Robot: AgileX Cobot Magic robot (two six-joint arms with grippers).
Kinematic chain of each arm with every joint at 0, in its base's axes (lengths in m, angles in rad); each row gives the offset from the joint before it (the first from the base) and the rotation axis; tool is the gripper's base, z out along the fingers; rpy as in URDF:
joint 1: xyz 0 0 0.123 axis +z
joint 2: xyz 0 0 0 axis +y
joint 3: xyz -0.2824 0 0.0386 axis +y
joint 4: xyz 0.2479 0 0.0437 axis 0.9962 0 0.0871
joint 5: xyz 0 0 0 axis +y
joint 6: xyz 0.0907 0 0.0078 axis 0.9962 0 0.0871
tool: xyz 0 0 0 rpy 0 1.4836 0
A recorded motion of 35 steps. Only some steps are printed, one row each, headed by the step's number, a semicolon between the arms.
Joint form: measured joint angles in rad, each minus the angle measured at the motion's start. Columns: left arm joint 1, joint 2, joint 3, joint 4, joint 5, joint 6; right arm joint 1, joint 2, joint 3, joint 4, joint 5, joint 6.
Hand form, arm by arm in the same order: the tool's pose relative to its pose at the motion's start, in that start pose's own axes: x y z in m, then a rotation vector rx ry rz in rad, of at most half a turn. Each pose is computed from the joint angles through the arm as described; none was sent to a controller.
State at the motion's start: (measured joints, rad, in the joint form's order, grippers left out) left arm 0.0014 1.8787 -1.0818 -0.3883 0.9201 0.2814; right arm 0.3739 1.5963 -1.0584 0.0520 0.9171 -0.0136
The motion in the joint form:
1: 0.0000 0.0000 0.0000 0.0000 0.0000 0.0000; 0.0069 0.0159 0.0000 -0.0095 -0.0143 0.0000
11: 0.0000 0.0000 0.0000 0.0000 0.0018 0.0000; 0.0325 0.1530 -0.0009 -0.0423 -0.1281 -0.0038
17: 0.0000 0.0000 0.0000 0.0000 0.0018 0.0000; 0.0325 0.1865 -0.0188 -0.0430 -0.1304 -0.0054
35: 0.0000 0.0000 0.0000 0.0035 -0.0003 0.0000; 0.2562 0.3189 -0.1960 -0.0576 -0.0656 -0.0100
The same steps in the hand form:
1: 0.0000 0.0000 0.0000 0.0000 0.0000 0.0000; -0.0018 0.0012 0.0051 0.0066 0.0020 -0.0120
11: 0.0002 0.0000 0.0000 0.0005 0.0017 0.0000; -0.0139 0.0056 0.0495 0.0283 0.0253 -0.0599
17: 0.0002 0.0000 0.0000 0.0005 0.0017 0.0000; -0.0183 0.0055 0.0573 0.0290 0.0386 -0.0617
35: 0.0000 0.0003 0.0000 -0.0028 0.0005 0.0021; -0.0417 0.0868 0.0715 0.0004 0.0624 -0.2965

